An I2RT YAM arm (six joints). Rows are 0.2 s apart.
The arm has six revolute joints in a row. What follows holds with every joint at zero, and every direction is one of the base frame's.
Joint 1 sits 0.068 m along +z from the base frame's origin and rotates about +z.
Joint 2 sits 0.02 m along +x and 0.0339 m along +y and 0.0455 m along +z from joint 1 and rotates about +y.
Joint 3 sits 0.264 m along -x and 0.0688 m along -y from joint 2 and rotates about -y.
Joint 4 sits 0.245 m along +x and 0.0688 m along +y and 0.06 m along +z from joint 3 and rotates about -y.
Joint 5 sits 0.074 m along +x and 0.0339 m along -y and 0.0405 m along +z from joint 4 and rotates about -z.
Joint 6 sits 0.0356 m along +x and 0.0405 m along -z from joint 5 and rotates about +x.
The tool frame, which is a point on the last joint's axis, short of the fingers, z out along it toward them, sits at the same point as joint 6; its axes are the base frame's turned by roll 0, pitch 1.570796 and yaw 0 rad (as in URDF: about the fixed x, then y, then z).
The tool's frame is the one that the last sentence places.
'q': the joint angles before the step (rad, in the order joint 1, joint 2, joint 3, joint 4, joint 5, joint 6). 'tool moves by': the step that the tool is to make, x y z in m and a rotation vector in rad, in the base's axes. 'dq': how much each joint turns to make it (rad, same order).
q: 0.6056, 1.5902, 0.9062, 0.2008, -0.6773, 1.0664
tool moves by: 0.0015, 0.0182, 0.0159, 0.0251, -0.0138, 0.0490
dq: 0.0386, 0.0221, 0.0789, -0.0259, -0.0149, 0.0081
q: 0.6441, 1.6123, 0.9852, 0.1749, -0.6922, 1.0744
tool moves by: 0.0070, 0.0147, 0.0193, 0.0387, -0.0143, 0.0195
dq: 0.0197, 0.0283, 0.0911, -0.0111, -0.0089, 0.0263
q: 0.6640, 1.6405, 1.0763, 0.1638, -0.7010, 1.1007
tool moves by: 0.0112, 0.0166, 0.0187, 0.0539, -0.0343, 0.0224
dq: 0.0148, 0.0501, 0.1030, 0.0218, -0.0145, 0.0221
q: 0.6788, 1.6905, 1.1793, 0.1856, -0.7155, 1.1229
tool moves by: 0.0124, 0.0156, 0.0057, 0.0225, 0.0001, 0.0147
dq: 0.0100, 0.0673, 0.0907, 0.0041, -0.0099, 0.0202
